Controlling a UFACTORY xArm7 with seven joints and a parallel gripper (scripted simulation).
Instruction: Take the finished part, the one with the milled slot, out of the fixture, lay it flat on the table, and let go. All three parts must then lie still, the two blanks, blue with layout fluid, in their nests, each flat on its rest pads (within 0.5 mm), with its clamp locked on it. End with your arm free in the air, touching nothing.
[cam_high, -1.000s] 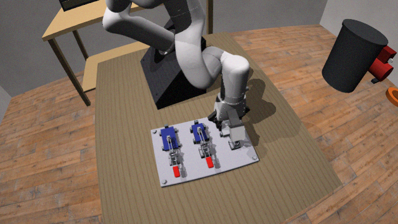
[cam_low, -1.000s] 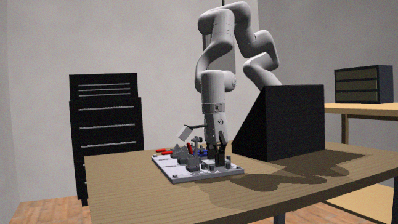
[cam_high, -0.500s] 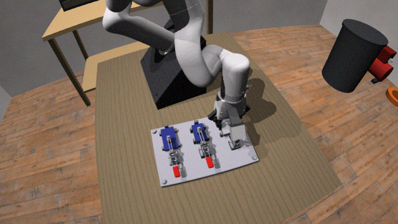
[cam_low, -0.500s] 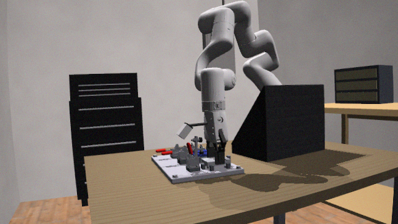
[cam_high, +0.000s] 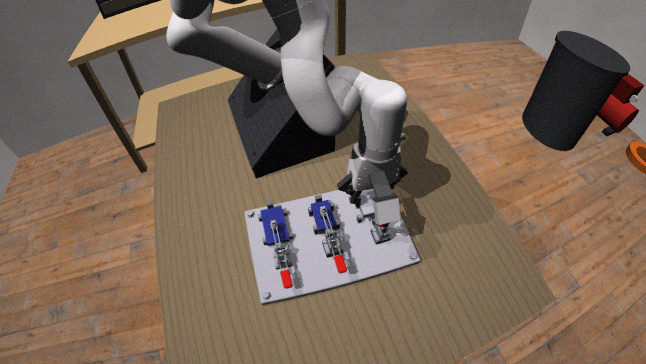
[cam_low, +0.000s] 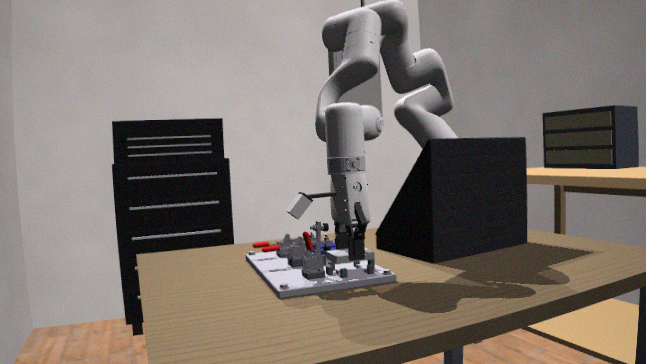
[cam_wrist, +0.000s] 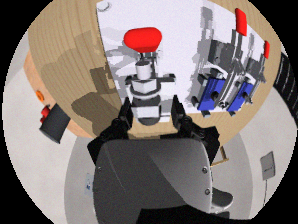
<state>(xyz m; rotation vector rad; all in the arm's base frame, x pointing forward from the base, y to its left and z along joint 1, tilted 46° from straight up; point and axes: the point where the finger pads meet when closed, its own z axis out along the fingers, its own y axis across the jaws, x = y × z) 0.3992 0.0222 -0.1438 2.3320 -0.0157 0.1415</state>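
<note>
My hand is 4 cm short of the grey fixture plate, 11 cm to the left of it and 6 cm above it. Round my hand: grey finished part (1 cm behind, 1 cm below).
</note>
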